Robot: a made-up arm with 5 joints.
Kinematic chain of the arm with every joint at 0, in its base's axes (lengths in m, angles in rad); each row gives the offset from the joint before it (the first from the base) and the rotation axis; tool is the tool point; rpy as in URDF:
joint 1: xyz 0 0 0.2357 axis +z
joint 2: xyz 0 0 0 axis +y
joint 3: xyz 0.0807 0 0.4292 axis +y
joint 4: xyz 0.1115 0 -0.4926 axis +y
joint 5: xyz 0.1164 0 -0.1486 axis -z
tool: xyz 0 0 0 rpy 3.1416 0 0
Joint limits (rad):
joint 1: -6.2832..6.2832
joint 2: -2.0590..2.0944
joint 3: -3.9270..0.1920
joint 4: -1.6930..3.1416
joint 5: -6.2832..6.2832
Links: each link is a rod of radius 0.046 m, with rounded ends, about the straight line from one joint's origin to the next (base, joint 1, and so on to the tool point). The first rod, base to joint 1, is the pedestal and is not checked.
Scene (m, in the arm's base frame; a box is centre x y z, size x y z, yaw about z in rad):
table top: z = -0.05
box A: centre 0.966 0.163 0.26 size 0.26 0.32 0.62 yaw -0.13
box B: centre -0.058 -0.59 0 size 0.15 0.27 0.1 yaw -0.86
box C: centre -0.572 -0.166 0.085 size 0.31 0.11 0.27 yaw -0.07
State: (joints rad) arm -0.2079 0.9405 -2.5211 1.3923 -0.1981
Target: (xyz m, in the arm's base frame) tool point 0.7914 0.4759 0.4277
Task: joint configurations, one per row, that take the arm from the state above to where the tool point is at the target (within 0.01 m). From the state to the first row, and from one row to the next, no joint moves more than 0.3 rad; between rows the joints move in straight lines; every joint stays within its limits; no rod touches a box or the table.
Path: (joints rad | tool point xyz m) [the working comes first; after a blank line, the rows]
Joints at the target: 0.5414 0.7253 -2.2612 1.7499 -0.1981
Straight joint move there: touches box A.

1: -0.1439 0.6883 -2.4898 1.5313 -0.1344 | 0.9311 -0.1349 0.6250
2: -0.0800 0.4361 -2.4585 1.6703 -0.0707 | 0.8069 -0.0647 0.8066
3: -0.0160 0.1839 -2.4271 1.8093 -0.0071 | 0.6418 -0.0103 0.9511
4: 0.0479 -0.0683 -2.3958 1.9483 0.0566 | 0.4472 0.0214 1.0513
5: 0.1119 -0.3206 -2.3645 2.0873 0.1203 | 0.2367 0.0266 1.1025
6: 0.1758 -0.5728 -2.3332 2.2263 0.1840 | 0.0253 0.0045 1.1027
7: 0.4244 -0.3106 -2.2827 2.0586 0.0956 | 0.2580 0.1166 1.0790
8: 0.6731 -0.0484 -2.2322 1.8909 0.0072 | 0.4104 0.3273 0.9807
9: 0.9217 0.2138 -2.1816 1.7231 -0.0812 | 0.4413 0.5816 0.8153
10: 0.7315 0.4695 -2.2214 1.7365 -0.1396 | 0.6320 0.5673 0.6336
11: 0.5414 0.7253 -2.2612 1.7499 -0.1981 | 0.7914 0.4759 0.4277

